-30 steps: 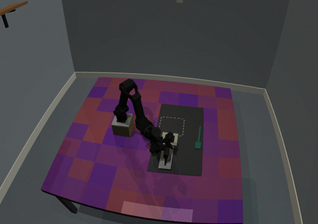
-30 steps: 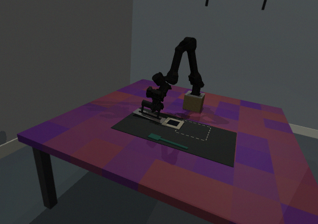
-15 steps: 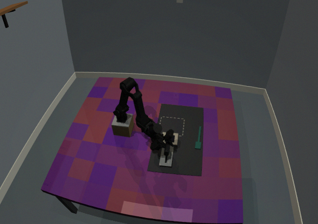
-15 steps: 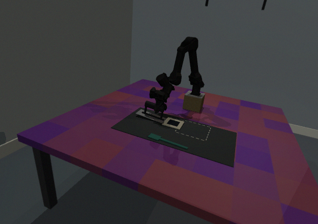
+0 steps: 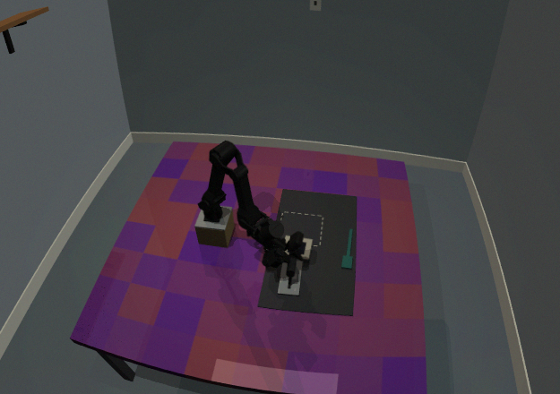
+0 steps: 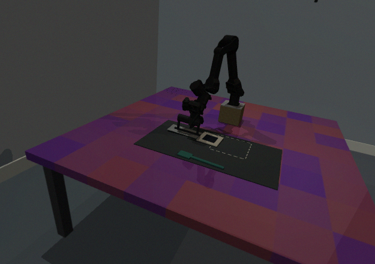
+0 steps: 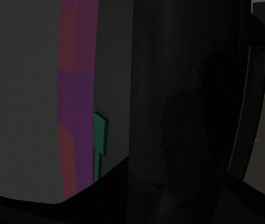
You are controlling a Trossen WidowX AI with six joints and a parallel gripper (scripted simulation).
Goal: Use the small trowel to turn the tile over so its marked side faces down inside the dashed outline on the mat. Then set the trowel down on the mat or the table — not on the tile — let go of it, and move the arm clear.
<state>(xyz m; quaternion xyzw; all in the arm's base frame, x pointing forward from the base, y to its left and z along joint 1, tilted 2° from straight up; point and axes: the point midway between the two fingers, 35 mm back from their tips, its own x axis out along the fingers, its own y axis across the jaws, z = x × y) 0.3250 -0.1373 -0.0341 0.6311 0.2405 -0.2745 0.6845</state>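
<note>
Right now my gripper tip is 110 mm to the right of the tan tile, 50 mm above it and 20 mm past it. Also, from my gripper tip: teal trowel: 190 mm ahead, 110 mm to the left, 50 mm below; dark mat: 130 mm to the left, 70 mm below, 50 mm ahead.
</note>
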